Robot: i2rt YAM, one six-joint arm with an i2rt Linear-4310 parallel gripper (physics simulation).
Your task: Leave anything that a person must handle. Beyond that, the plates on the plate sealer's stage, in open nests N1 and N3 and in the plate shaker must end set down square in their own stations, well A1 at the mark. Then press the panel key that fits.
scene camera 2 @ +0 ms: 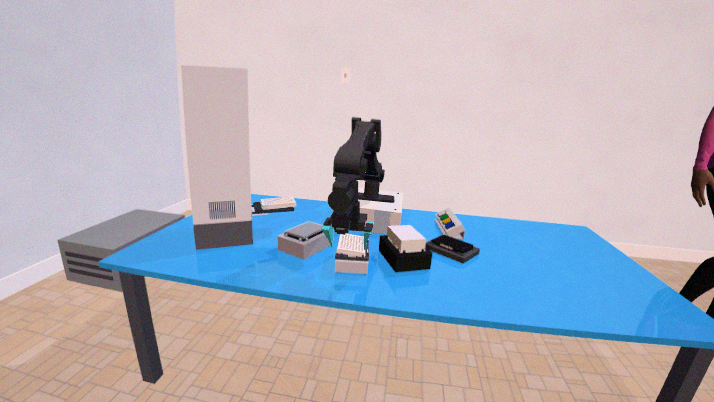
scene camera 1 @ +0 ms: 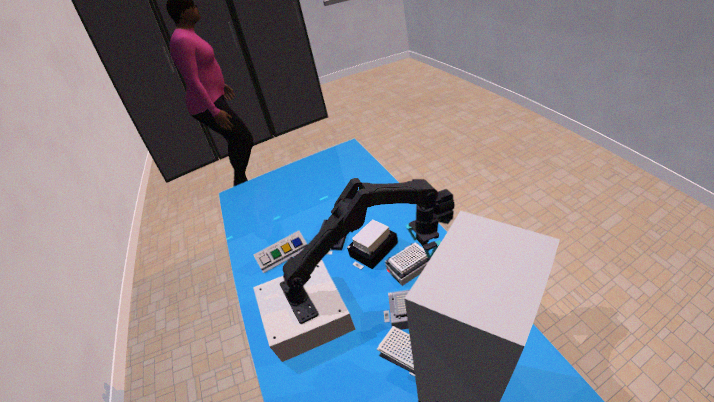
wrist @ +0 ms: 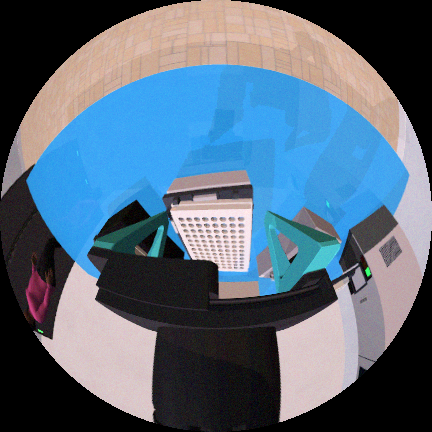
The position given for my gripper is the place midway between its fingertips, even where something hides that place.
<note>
My gripper [wrist: 215, 216] is open, with nothing in its grasp. I also see a tall grey cabinet [scene camera 2: 215, 99].
The tall grey cabinet shows as well in the wrist view [wrist: 377, 243].
</note>
